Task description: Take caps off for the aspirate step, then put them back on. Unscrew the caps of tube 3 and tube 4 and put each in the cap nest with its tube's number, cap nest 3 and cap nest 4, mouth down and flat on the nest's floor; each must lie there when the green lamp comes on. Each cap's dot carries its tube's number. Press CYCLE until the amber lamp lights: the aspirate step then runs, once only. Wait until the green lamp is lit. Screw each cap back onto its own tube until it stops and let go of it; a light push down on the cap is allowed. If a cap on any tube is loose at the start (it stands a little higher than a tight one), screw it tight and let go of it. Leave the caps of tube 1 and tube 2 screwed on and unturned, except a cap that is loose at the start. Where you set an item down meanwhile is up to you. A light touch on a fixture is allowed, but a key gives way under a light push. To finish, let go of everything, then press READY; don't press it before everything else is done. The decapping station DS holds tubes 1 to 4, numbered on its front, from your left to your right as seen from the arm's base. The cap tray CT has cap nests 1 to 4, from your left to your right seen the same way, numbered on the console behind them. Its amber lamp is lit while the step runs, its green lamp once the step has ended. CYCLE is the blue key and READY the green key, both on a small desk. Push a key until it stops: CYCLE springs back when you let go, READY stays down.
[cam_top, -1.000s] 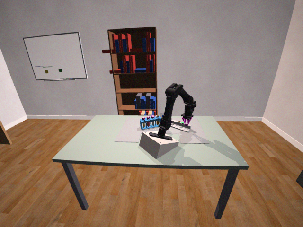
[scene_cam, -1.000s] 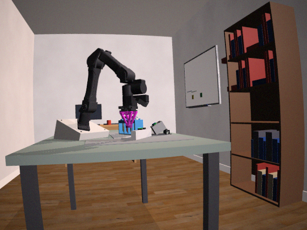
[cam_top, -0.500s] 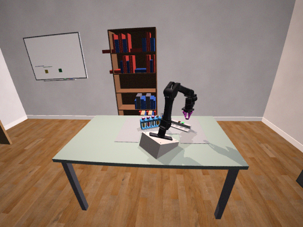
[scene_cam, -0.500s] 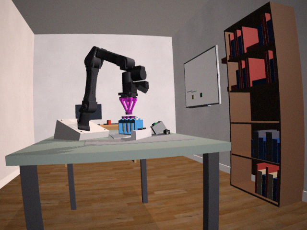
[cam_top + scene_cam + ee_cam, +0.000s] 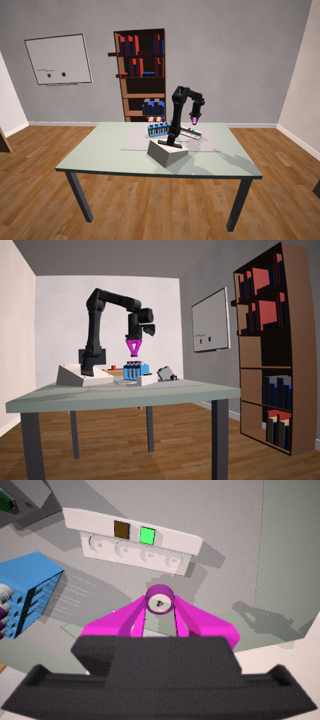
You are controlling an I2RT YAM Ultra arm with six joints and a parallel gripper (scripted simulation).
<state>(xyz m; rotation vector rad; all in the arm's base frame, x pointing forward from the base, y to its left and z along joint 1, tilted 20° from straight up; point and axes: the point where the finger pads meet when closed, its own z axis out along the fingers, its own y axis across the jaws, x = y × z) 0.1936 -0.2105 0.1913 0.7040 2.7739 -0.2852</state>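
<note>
The blue cycle key is 21 cm ahead of my hand, 18 cm to the left of it and 9 cm below it. From my hand the other things lie so: purple cap: 1 cm below; grey key desk: 22 cm ahead, 15 cm to the left, 10 cm below; green ready key: 20 cm ahead, 14 cm to the left, 9 cm below.
</note>
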